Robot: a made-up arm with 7 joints.
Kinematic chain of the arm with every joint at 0, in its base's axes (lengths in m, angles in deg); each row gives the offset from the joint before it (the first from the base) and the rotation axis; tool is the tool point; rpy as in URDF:
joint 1: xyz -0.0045 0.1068 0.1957 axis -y
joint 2: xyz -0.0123 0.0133 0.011 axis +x
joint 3: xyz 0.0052 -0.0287 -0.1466 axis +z
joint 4: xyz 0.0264 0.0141 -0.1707 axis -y
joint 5: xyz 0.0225 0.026 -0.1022 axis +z
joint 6: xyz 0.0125 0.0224 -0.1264 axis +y
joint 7: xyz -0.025 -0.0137 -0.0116 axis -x
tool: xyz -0.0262 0.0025 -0.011 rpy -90 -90 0
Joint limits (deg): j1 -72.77..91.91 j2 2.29..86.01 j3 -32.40..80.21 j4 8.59..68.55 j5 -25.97..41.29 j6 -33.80..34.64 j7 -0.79..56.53
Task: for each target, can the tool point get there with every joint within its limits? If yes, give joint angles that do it. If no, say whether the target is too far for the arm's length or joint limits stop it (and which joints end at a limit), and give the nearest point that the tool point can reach.
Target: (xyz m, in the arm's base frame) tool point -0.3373 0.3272 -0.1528
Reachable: yes | joints -47.19 15.37 56.60 24.41 35.34 28.40 4.69
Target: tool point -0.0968 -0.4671 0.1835
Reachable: no: joint limits stop it (at a limit: joint 1, joint 2, joint 3, joint 4, joint 5, joint 6, joint 7) | nearest point -0.3290 -0.0007 -0.1033 | short by 0.595 m
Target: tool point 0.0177 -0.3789 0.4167
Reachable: no: joint limits stop it (at a limit: joint 1, joint 2, joint 3, joint 4, joint 5, joint 6, joint 7) | nearest point 0.3922 -0.0203 0.4566 | short by 0.520 m
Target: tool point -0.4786 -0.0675 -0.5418
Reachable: no: too far | nearest point -0.3148 0.0648 -0.2871 | short by 0.330 m
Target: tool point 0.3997 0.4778 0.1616
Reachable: yes | joints 71.63 41.57 -13.56 21.69 -1.11 20.53 8.38
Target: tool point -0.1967 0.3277 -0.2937
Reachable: yes | joints -34.77 25.46 -21.05 23.85 13.86 -12.86 26.66
